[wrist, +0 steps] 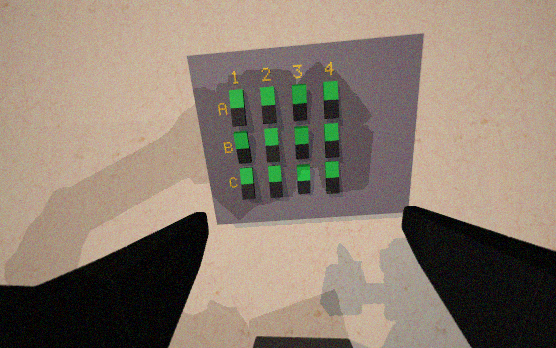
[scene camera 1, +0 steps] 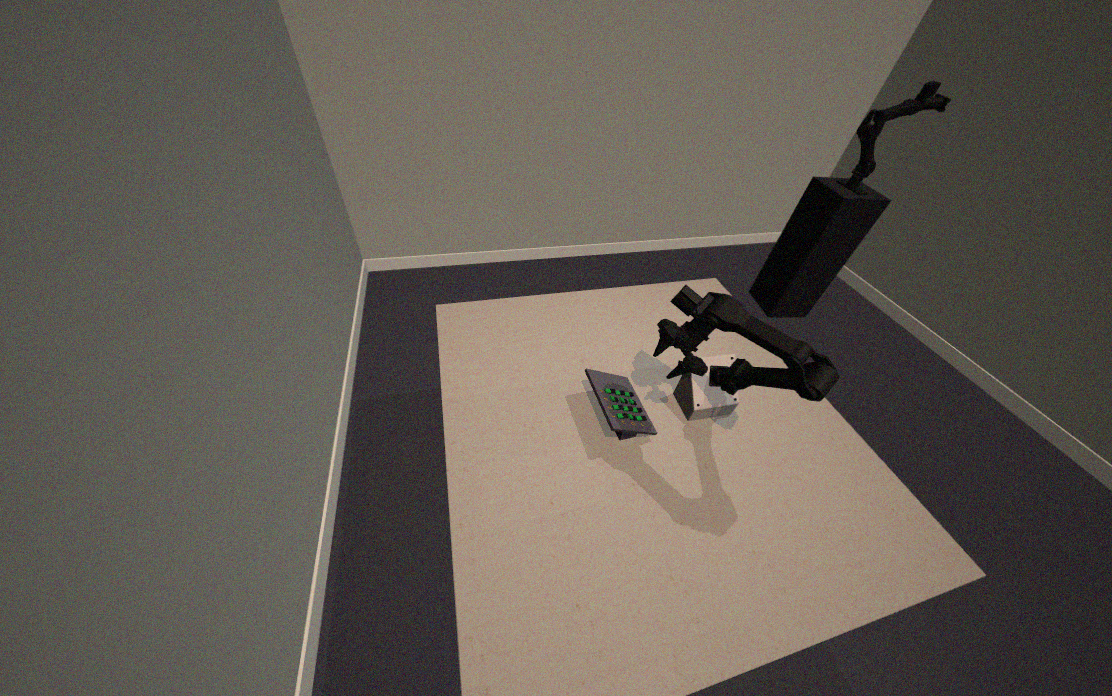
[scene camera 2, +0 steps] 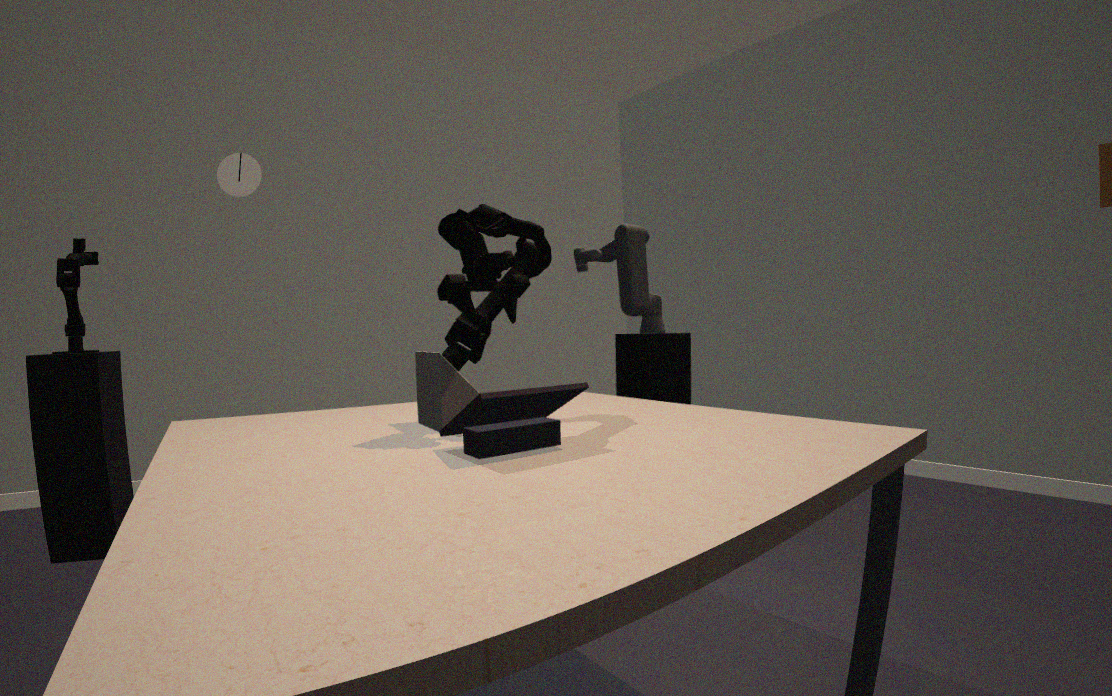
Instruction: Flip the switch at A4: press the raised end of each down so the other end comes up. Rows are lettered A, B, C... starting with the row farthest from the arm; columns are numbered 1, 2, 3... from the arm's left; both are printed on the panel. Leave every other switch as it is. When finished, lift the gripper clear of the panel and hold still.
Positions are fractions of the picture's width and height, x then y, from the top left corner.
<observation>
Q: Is my gripper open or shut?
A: Open.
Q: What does my gripper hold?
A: Nothing.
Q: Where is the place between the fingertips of my gripper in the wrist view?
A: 0.55,0.63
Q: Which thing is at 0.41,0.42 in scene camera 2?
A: My gripper.
</observation>
